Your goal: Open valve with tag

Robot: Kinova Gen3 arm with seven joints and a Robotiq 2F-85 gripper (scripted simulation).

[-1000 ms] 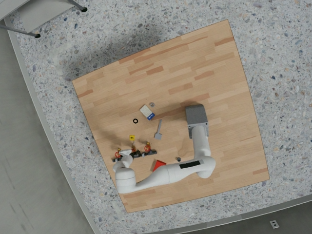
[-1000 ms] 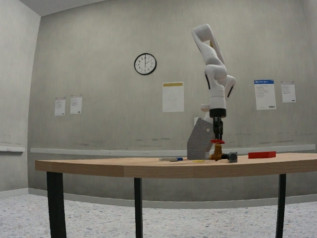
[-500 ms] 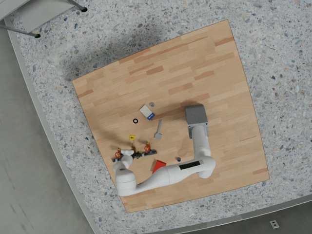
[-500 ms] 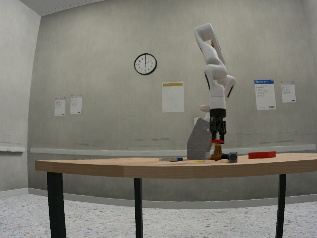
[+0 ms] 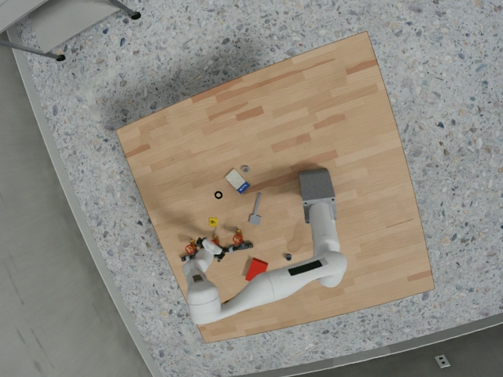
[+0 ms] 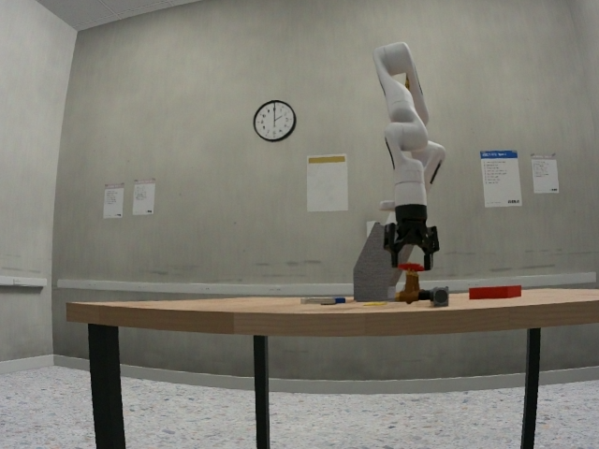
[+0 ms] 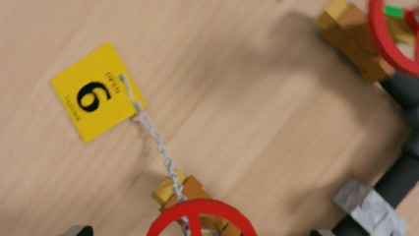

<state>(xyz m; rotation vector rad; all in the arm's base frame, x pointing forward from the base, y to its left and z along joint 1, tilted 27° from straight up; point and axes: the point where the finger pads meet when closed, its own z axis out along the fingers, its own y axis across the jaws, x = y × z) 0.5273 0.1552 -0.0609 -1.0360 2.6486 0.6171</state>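
Now: hand 90 mm to the left of the yellow tag, 80 mm above it and 10 mm past it. From my hand the other things lie so: red block 200 mm to the left, 160 mm behind, 70 mm below; grey scraper 230 mm behind, 100 mm to the right, 80 mm below; blue box 270 mm to the right, 170 mm behind, 70 mm below.
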